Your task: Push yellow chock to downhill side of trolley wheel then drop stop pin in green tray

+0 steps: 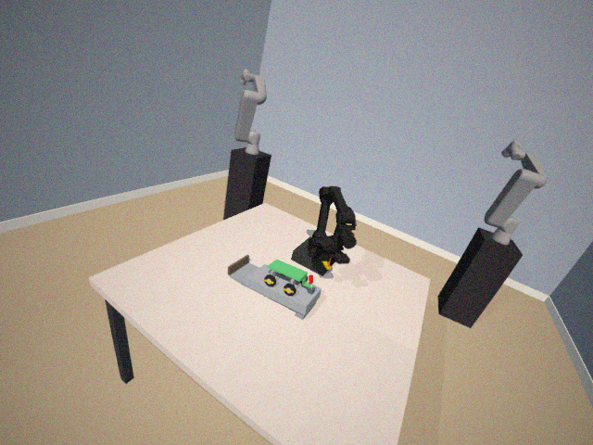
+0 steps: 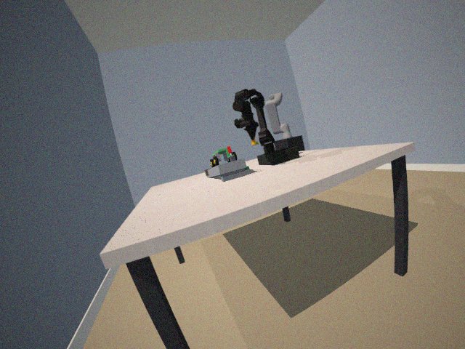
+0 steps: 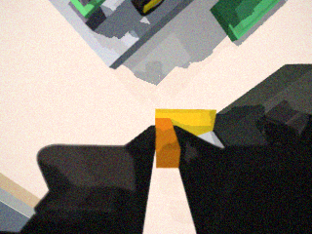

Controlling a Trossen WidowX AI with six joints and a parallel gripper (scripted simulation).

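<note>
Right now the yellow chock is 20 mm behind my gripper tip, 10 mm to the right of it and 10 mm below it. Also, from my gripper tip: red-headed stop pin: 140 mm ahead, 30 mm to the right, 40 mm below; brown end wall: 120 mm ahead, 410 mm to the right, 150 mm below; green trolley: 150 mm ahead, 140 mm to the right, 60 mm below.
</note>
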